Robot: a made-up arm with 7 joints.
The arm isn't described. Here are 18 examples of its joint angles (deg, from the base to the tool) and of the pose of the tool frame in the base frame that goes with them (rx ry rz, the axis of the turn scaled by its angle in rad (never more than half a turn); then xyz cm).
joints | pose
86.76 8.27 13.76 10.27 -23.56 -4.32 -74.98 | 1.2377 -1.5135 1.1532 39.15 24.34 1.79
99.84 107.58 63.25 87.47 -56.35 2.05 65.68 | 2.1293 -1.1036 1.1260 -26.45 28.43 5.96
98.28 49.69 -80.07 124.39 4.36 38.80 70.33 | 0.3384 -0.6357 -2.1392 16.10 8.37 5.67
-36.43 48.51 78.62 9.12 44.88 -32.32 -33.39 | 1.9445 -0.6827 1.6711 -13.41 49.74 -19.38
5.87 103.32 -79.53 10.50 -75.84 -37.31 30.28 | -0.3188 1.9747 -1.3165 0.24 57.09 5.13
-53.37 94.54 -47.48 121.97 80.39 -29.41 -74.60 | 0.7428 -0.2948 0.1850 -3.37 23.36 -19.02
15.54 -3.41 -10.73 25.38 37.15 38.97 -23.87 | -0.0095 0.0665 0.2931 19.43 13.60 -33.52
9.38 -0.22 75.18 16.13 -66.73 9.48 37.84 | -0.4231 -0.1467 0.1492 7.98 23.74 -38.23
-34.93 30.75 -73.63 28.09 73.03 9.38 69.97 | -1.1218 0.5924 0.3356 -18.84 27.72 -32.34
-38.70 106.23 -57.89 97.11 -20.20 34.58 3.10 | 0.5498 0.6091 -2.0153 0.29 36.48 -19.15
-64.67 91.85 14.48 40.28 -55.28 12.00 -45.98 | 1.7314 0.0369 -2.3195 10.57 51.97 -11.01
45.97 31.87 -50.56 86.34 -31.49 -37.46 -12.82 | 0.2947 -2.4944 -1.6672 28.10 12.19 -6.78
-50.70 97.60 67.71 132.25 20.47 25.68 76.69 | 0.0590 -0.4292 -1.9598 16.38 16.82 5.02
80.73 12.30 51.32 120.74 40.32 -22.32 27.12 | -0.2300 2.1016 -0.2067 3.53 33.90 12.01
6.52 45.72 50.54 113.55 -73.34 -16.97 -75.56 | -1.9219 1.2170 0.1120 12.65 34.51 7.93
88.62 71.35 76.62 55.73 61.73 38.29 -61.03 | 0.9461 1.7234 -2.4156 -7.97 51.87 4.61
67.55 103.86 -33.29 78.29 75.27 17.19 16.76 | 0.4162 -1.7743 -0.0670 13.62 41.51 14.85
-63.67 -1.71 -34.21 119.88 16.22 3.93 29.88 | -1.2468 -0.8837 0.0603 2.93 6.26 -17.05
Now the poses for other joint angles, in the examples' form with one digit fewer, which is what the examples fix.
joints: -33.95 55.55 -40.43 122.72 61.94 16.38 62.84
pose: -1.925 -0.191 -0.440 5.1 14.1 -18.9
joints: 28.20 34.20 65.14 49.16 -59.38 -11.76 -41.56
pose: 2.047 -0.994 0.582 14.7 48.7 -11.9
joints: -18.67 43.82 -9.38 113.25 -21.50 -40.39 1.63
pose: 0.050 -2.059 -1.414 17.3 20.5 -14.2
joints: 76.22 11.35 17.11 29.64 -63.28 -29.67 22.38
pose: 0.746 -1.771 -1.013 37.1 28.2 2.2
